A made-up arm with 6 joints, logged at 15 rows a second.
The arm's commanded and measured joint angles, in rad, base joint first. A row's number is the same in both.
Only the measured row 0 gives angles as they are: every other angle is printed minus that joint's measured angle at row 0.
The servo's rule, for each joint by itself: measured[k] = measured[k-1] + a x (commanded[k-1-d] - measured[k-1]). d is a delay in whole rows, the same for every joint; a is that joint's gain. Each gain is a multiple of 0.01, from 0.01 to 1. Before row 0 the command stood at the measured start. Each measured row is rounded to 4 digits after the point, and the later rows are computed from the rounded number. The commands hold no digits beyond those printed.
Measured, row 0:
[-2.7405 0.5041 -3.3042 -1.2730 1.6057 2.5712]
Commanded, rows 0 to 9:
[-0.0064 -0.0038 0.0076 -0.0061 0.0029 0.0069]
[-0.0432 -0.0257 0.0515 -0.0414 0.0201 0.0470]
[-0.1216 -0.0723 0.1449 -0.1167 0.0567 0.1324]
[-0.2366 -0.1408 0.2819 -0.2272 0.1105 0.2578]
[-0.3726 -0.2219 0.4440 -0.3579 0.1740 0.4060]
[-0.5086 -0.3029 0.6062 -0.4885 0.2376 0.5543]
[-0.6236 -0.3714 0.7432 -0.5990 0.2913 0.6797]
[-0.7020 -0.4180 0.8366 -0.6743 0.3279 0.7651]
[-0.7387 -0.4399 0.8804 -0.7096 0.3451 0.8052]
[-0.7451 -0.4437 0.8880 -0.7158 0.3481 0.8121]
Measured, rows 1 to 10:
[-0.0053 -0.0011 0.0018 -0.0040 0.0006 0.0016]
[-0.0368 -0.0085 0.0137 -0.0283 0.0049 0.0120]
[-0.1072 -0.0276 0.0452 -0.0858 0.0163 0.0397]
[-0.2146 -0.0616 0.1020 -0.1777 0.0370 0.0899]
[-0.3457 -0.1097 0.1841 -0.2948 0.0671 0.1626]
[-0.4809 -0.1677 0.2854 -0.4207 0.1046 0.2527]
[-0.5993 -0.2288 0.3953 -0.5366 0.1457 0.3509]
[-0.6845 -0.2856 0.5012 -0.6261 0.1858 0.4462]
[-0.7295 -0.3319 0.5922 -0.6804 0.2208 0.5288]
[-0.7424 -0.3654 0.6632 -0.7034 0.2488 0.5940]
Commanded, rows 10 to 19:
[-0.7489 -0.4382 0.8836 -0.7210 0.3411 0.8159]
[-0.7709 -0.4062 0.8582 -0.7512 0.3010 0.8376]
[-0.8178 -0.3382 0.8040 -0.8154 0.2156 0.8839]
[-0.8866 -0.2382 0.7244 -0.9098 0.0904 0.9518]
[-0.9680 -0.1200 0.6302 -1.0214 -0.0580 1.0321]
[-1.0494 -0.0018 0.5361 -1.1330 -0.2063 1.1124]
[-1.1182 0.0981 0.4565 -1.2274 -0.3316 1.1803]
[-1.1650 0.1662 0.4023 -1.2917 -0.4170 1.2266]
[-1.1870 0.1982 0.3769 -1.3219 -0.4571 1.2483]
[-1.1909 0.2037 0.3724 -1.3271 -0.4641 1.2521]
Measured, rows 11 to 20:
[-0.7478 -0.3872 0.7161 -0.7148 0.2691 0.6450]
[-0.7670 -0.3929 0.7502 -0.7385 0.2761 0.6893]
[-0.8092 -0.3765 0.7631 -0.7885 0.2628 0.7341]
[-0.8734 -0.3350 0.7538 -0.8673 0.2249 0.7842]
[-0.9519 -0.2705 0.7241 -0.9675 0.1627 0.8412]
[-1.0328 -0.1899 0.6790 -1.0751 0.0815 0.9036]
[-1.1037 -0.1035 0.6256 -1.1741 -0.0094 0.9672]
[-1.1546 -0.0226 0.5720 -1.2505 -0.0991 1.0269]
[-1.1815 0.0436 0.5252 -1.2969 -0.1779 1.0778]
[-1.1893 0.0916 0.4885 -1.3165 -0.2409 1.1179]

